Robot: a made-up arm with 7 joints.
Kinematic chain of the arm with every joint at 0, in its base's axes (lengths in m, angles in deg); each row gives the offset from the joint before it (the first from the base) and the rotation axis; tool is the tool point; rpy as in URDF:
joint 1: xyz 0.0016 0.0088 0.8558 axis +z
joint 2: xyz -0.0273 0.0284 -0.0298 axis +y
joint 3: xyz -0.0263 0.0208 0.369 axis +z
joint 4: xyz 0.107 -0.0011 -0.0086 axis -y
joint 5: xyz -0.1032 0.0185 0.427 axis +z
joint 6: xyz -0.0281 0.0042 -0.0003 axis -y
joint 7: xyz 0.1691 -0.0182 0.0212 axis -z
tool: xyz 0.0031 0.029 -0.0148 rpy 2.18 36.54 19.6
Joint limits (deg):
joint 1: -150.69..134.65
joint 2: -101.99..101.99
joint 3: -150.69..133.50
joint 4: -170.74..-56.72
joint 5: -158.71..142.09
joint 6: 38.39..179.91
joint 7: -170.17..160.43
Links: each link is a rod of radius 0.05 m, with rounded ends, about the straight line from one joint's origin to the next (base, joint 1, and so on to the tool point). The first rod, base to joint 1, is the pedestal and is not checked.
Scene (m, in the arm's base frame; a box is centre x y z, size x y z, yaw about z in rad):
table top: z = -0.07
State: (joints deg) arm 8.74 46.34 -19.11 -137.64 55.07 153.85 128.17
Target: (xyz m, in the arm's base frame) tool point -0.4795 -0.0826 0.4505
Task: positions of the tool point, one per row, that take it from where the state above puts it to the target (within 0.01 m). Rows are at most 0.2 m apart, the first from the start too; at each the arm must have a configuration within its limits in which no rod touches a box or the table.
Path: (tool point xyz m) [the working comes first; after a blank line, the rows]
Joints at the target: -80.27 101.99 -43.93 -132.82 46.73 130.99 121.26
Straight joint move there: clear.

1: 0.2927 -0.3597 0.5100
2: 0.1185 -0.4307 0.4703
3: -0.0706 -0.4333 0.4448
4: -0.2481 -0.3679 0.4334
5: -0.3900 -0.2451 0.4358
6: -0.4795 -0.0826 0.4505

